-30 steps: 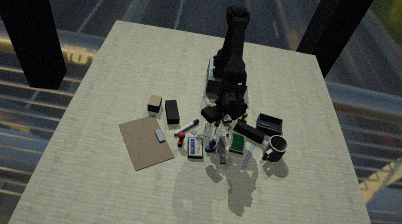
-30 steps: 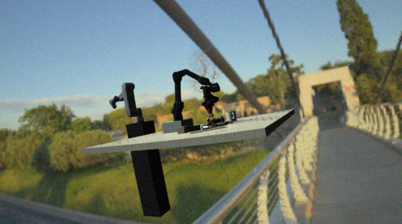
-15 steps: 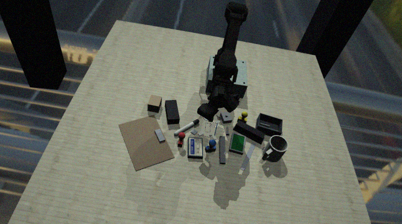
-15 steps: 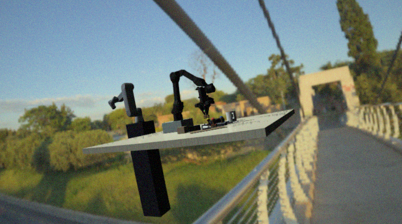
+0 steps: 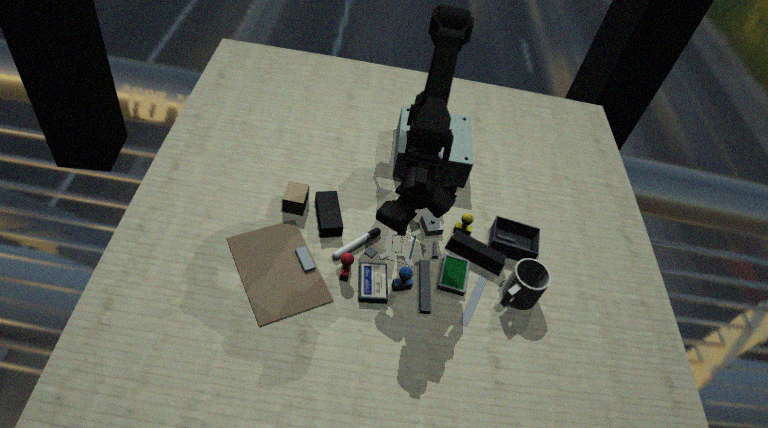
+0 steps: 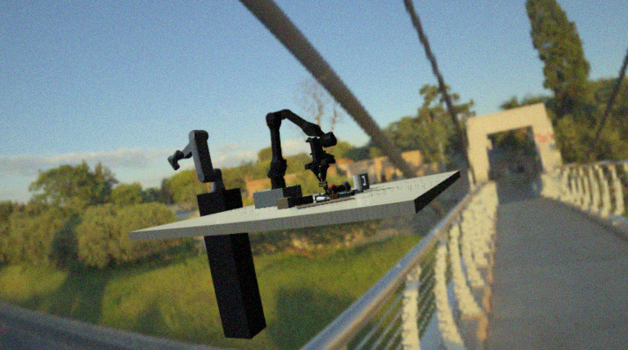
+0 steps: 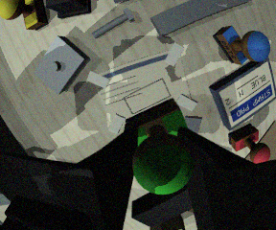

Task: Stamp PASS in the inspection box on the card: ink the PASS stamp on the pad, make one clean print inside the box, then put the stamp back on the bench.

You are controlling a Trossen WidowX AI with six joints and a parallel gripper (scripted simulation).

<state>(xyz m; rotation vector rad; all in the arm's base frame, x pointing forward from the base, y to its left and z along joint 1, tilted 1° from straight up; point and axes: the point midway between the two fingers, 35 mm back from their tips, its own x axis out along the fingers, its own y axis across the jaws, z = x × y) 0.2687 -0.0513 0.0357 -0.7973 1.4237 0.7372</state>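
Now: the card 1 cm to the left of my gripper tip and 9 cm below it. Also, from my gripper tip: blue stamp (11 cm ahead, 1 cm to the left, 7 cm below); then green-knobbed stamp (right at my gripper tip); then marker (8 cm to the right, 8 cm below).
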